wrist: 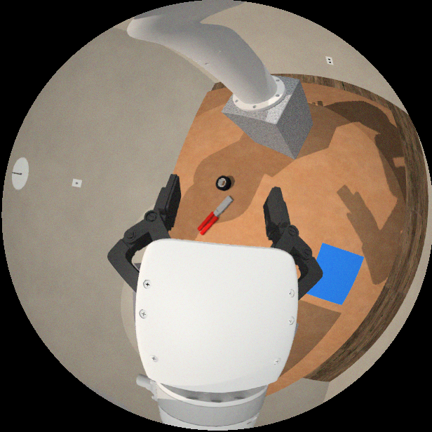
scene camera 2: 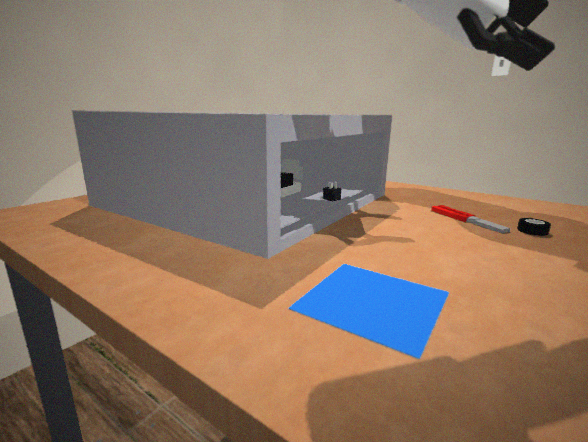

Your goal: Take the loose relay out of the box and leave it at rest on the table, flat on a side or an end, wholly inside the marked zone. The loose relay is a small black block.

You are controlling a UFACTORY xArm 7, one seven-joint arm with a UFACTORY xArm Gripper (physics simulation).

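Frame: origin at the arm's base, x ahead, y left, z up, level; centimetres.
Seen in the pictures: gripper, fingertip midpoint: (scene camera 2: 539,35).
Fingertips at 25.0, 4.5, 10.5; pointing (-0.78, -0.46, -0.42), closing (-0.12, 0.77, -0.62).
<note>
Pixels of each thing's top centre, then the offset from my fingertips to it, as dx, dy, dz. "spot": a spot on its surface instead. Level surfaces: height alone.
- grey box, top centre: (scene camera 2: 247,113) +52.4, -11.2, -9.0
- black block, surface spot: (scene camera 2: 286,179) spot: +40.5, -9.4, -22.7
- flat blue patch, surface spot: (scene camera 2: 375,311) spot: +10.3, +20.6, -29.2
- similar tool, top centre: (scene camera 2: 468,215) +4.8, -22.2, -28.2
- table, surface height: dz -29.4
- black roll with a pale centre, top centre: (scene camera 2: 534,221) -6.1, -21.4, -27.4
The grey box (scene camera 2: 175,175) stands on the table with its open front to the right in the scene view. A small black block with pale pins pointing up (scene camera 2: 332,193), which looks like the loose relay, sits on the box floor inside the opening. Another black block (scene camera 2: 286,179) shows partly at a pale mount deeper inside, half hidden by the front frame. The marked zone is a flat blue patch (scene camera 2: 375,311) (wrist: 341,272) in front of the box. My gripper (scene camera 2: 540,30) (wrist: 224,189) is open and empty, high above the table and away from the box. The relay does not show in the wrist view.
Red-handled pliers or a similar tool (scene camera 2: 452,213) (wrist: 208,223) lie on the table (scene camera 2: 500,310) right of the box opening. A black roll with a pale centre (scene camera 2: 534,226) (wrist: 223,183) is beside them. The arm's speckled grey base block (wrist: 280,127) stands farther off.
</note>
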